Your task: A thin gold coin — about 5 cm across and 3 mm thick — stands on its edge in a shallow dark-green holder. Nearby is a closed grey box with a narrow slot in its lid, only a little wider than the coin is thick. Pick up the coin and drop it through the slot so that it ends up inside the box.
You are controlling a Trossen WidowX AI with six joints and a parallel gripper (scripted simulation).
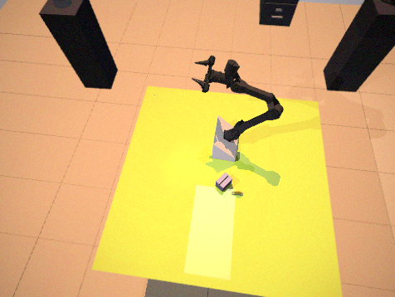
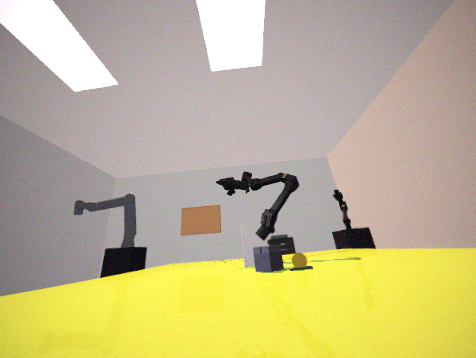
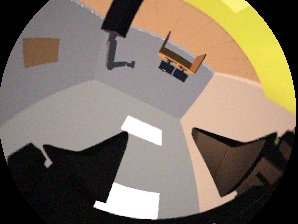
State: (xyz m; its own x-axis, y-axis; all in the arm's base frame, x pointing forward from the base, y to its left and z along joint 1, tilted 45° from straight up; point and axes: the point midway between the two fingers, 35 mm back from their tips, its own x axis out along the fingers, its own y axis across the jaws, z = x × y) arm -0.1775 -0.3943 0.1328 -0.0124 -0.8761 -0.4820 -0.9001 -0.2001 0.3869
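My gripper tip is 48 cm short of the thin gold coin, 31 cm to the right of it and 49 cm above it.
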